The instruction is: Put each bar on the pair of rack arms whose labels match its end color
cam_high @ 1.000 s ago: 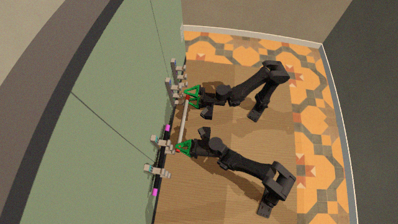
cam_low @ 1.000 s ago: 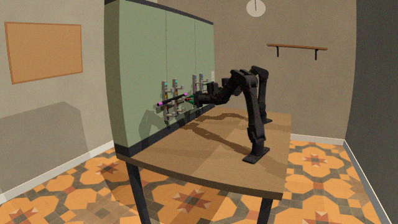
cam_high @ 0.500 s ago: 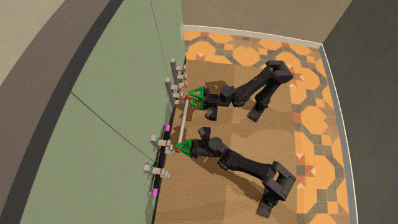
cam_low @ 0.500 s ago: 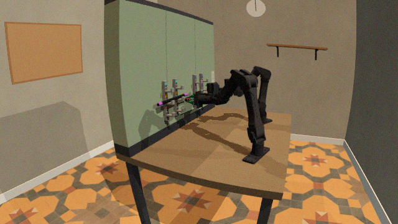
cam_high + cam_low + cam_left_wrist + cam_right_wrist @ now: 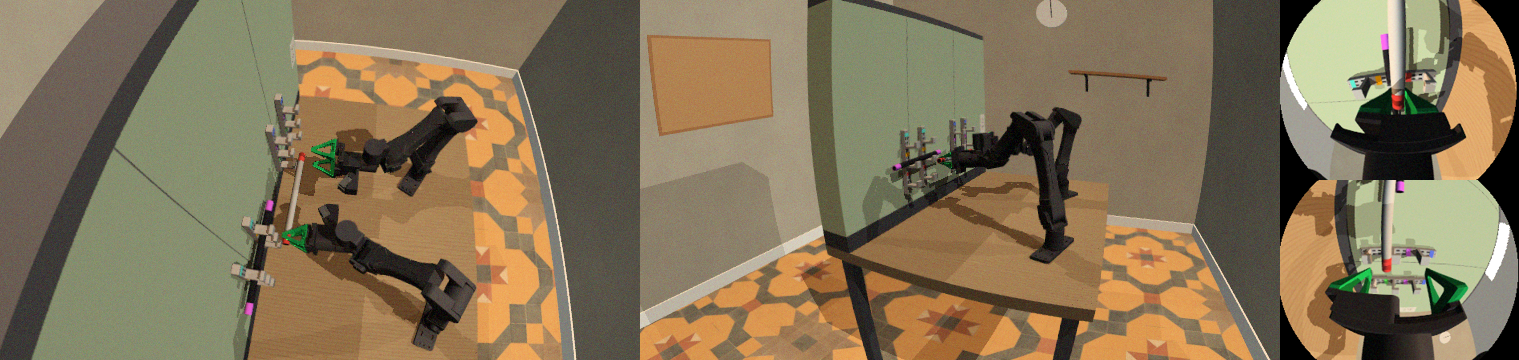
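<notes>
Right now my left hand is 70 mm short of the bar, 60 mm to the right of it and 10 mm below it. The rest, counted from my left hand: green wall panel (140 mm ahead, 130 mm to the right, 210 mm above).
</notes>
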